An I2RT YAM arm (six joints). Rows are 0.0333 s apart.
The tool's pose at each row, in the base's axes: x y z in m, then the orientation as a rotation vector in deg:
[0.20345 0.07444 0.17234 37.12 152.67 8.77]
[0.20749 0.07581 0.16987 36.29 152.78 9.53]
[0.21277 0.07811 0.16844 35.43 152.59 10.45]
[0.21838 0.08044 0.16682 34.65 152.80 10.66]
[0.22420 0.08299 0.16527 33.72 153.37 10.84]
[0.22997 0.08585 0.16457 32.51 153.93 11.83]
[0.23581 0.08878 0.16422 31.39 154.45 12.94]
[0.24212 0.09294 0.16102 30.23 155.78 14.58]
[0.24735 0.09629 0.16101 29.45 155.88 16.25]
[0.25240 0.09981 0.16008 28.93 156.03 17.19]
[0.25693 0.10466 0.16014 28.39 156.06 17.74]
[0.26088 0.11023 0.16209 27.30 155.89 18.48]
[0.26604 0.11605 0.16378 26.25 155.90 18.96]
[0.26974 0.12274 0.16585 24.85 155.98 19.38]
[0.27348 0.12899 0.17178 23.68 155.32 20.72]
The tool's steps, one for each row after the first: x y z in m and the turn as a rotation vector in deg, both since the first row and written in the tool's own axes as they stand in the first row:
[-0.00180 0.00243 0.00389 -0.64 0.14 -0.48]
[-0.00455 0.00640 0.00734 -1.46 0.03 -0.92]
[-0.00749 0.01050 0.01109 -1.69 0.16 -1.45]
[-0.01052 0.01489 0.01487 -1.85 0.61 -2.13]
[-0.01367 0.01971 0.01785 -2.59 1.20 -2.89]
[-0.01696 0.02469 0.02054 -3.40 1.81 -3.55]
[-0.01907 0.03039 0.02604 -4.34 3.32 -4.25]
[-0.02179 0.03555 0.02818 -5.55 3.73 -4.55]
[-0.02396 0.04061 0.03109 -6.21 4.05 -4.78]
[-0.02544 0.04682 0.03291 -6.66 4.16 -5.08]
[-0.02677 0.05379 0.03277 -7.38 4.07 -5.70]
[-0.02889 0.06144 0.03335 -7.88 4.10 -6.35]
[-0.02954 0.06933 0.03302 -8.38 4.16 -7.26]
[-0.03177 0.07759 0.02915 -9.64 3.79 -7.82]

